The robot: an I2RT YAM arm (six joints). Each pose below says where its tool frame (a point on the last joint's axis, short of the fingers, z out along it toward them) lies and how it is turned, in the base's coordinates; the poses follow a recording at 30 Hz.
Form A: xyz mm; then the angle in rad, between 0 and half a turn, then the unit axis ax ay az.
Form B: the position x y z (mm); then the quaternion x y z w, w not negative. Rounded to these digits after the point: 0 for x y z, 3 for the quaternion.
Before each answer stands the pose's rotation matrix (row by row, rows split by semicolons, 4 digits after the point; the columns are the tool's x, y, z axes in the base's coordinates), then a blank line. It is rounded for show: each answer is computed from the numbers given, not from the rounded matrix.
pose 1, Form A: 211, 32, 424, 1.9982, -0.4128, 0.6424, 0.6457
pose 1, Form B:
-0.1735 -0.9627 0.2076; 0.2125 0.1692 0.9624; -0.9616 0.2111 0.1752

211, 32, 424, -0.347, 0.540, 0.543, 0.541
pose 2, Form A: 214, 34, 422, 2.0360, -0.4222, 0.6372, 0.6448
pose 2, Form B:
-0.1904 -0.9660 0.1751; 0.1866 0.1395 0.9725; -0.9638 0.2178 0.1537

214, 34, 422, -0.359, 0.542, 0.549, 0.525
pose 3, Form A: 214, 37, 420, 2.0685, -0.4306, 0.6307, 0.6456
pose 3, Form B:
-0.2035 -0.9685 0.1435; 0.1660 0.1103 0.9799; -0.9649 0.2232 0.1384

214, 37, 420, -0.370, 0.542, 0.555, 0.511
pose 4, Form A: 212, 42, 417, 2.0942, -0.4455, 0.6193, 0.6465
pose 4, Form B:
-0.2021 -0.9738 0.1044; 0.1461 0.0754 0.9864; -0.9684 0.2147 0.1271

212, 42, 417, -0.386, 0.536, 0.560, 0.500
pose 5, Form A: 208, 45, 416, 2.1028, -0.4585, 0.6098, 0.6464
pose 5, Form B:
-0.1904 -0.9785 0.0788; 0.1356 0.0533 0.9893; -0.9723 0.1990 0.1226

208, 45, 416, -0.398, 0.529, 0.561, 0.496
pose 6, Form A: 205, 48, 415, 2.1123, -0.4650, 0.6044, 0.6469
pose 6, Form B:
-0.1878 -0.9803 0.0621; 0.1284 0.0382 0.9910; -0.9738 0.1940 0.1187

205, 48, 415, -0.405, 0.526, 0.563, 0.492
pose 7, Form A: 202, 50, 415, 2.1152, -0.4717, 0.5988, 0.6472
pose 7, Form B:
-0.1801 -0.9824 0.0488; 0.1249 0.0264 0.9918; -0.9757 0.1848 0.1179

202, 50, 415, -0.411, 0.522, 0.564, 0.491
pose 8, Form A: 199, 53, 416, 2.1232, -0.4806, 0.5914, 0.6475
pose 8, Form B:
-0.1726 -0.9846 0.0290; 0.1178 0.0086 0.9930; -0.9779 0.1748 0.1145

199, 53, 416, -0.420, 0.516, 0.565, 0.487
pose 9, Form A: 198, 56, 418, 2.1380, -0.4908, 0.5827, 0.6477
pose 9, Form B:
-0.1669 -0.9860 0.0028; 0.1066 -0.0153 0.9942; -0.9802 0.1663 0.1077

198, 56, 418, -0.430, 0.511, 0.568, 0.481
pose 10, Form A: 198, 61, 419, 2.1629, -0.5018, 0.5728, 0.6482
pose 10, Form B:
-0.1658 -0.9857 -0.0315; 0.0900 -0.0469 0.9948; -0.9820 0.1621 0.0965

198, 61, 419, -0.443, 0.506, 0.572, 0.470
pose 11, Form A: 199, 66, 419, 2.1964, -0.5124, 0.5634, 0.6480
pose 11, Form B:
-0.1692 -0.9831 -0.0698; 0.0675 -0.0822 0.9943; -0.9833 0.1636 0.0803

199, 66, 419, -0.456, 0.502, 0.577, 0.455
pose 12, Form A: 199, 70, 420, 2.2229, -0.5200, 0.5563, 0.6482
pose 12, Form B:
-0.1724 -0.9800 -0.0995; 0.0504 -0.1096 0.9927; -0.9837 0.1661 0.0683

199, 70, 420, -0.466, 0.499, 0.581, 0.443
